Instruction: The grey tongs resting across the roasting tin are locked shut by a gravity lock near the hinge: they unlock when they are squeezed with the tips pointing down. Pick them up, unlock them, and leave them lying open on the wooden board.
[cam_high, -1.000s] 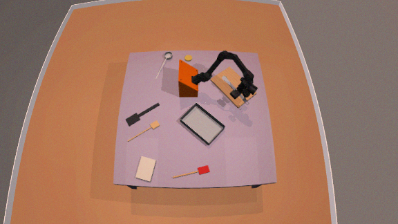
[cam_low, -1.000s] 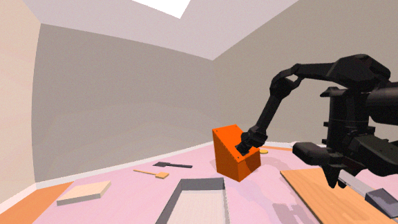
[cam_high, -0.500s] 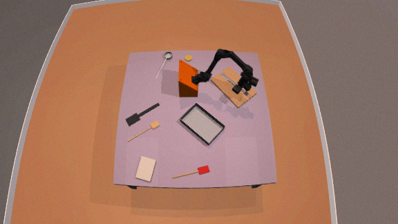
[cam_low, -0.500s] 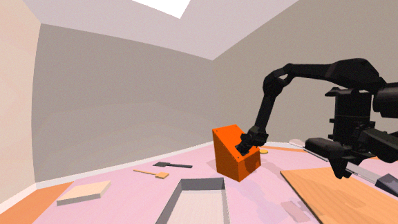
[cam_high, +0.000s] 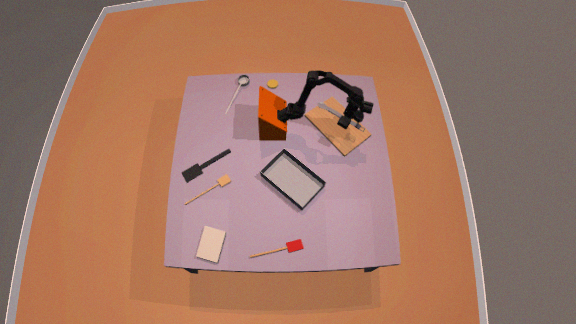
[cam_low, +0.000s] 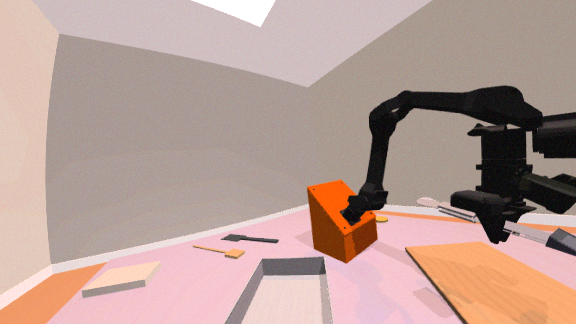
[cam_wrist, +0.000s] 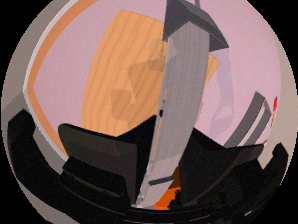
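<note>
My gripper tip is 6 cm past the wooden board, 1 cm to the left of it and 13 cm above it. The rest, counted from my gripper tip: red spatula (68 cm ahead, 37 cm to the right, 13 cm below); roasting tin (30 cm ahead, 30 cm to the right, 10 cm below); yellow disc (39 cm behind, 40 cm to the right, 12 cm below).
</note>
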